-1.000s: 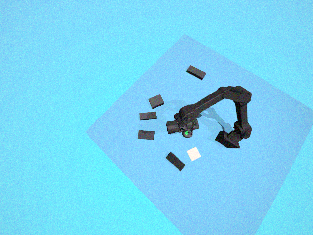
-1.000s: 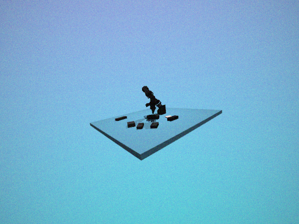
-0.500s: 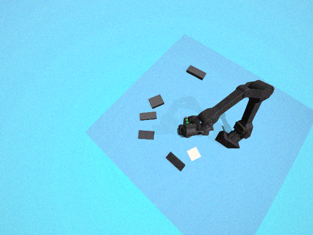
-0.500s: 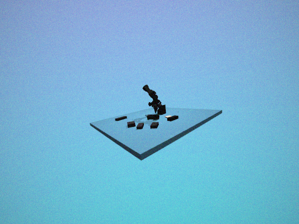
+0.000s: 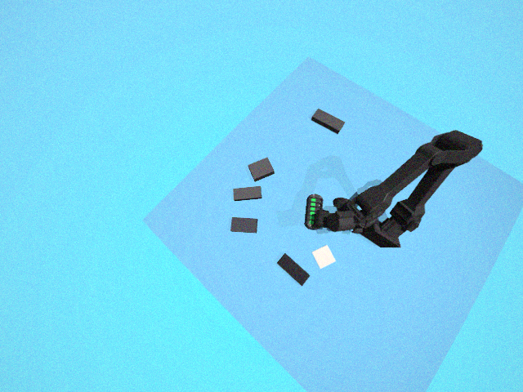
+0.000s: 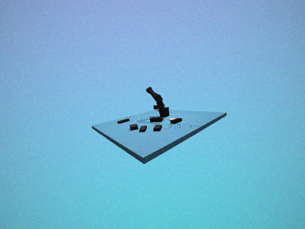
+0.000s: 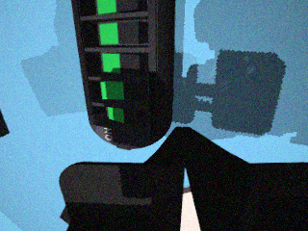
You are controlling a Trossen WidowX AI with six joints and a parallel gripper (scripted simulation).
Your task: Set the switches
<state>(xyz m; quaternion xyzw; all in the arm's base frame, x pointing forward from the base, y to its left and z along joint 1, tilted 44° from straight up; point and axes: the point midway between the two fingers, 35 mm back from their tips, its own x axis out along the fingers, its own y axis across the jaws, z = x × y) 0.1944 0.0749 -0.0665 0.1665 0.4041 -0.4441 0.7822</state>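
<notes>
Right now the white block is 7 cm behind my gripper tip, 11 cm to the left of it and 5 cm below it.
</notes>
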